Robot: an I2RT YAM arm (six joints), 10 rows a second.
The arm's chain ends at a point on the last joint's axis. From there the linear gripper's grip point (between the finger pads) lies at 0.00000 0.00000 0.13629 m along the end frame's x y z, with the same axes.
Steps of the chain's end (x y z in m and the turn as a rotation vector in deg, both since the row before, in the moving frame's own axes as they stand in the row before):
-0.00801, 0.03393, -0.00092, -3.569, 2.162, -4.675
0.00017, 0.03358, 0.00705, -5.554, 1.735, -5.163
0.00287, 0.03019, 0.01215, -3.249, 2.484, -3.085
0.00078, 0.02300, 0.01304, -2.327, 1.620, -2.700
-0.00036, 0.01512, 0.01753, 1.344, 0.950, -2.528
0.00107, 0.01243, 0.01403, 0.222, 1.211, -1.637
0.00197, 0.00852, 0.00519, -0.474, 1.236, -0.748
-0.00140, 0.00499, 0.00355, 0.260, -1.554, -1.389
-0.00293, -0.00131, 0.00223, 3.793, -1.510, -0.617
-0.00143, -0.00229, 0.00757, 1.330, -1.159, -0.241
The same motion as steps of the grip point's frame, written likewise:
-0.00253, 0.04219, -0.00128, -3.569, 2.162, -4.675
0.00488, 0.04657, 0.00635, -5.554, 1.735, -5.163
0.00898, 0.03775, 0.01180, -3.249, 2.484, -3.085
0.00476, 0.02844, 0.01287, -2.327, 1.620, -2.700
0.00183, 0.01187, 0.01747, 1.344, 0.950, -2.528
0.00394, 0.01186, 0.01400, 0.222, 1.211, -1.637
0.00492, 0.00963, 0.00515, -0.474, 1.236, -0.748
-0.00510, 0.00442, 0.00350, 0.260, -1.554, -1.389
-0.00657, -0.01031, 0.00188, 3.793, -1.510, -0.617
-0.00419, -0.00545, 0.00751, 1.330, -1.159, -0.241

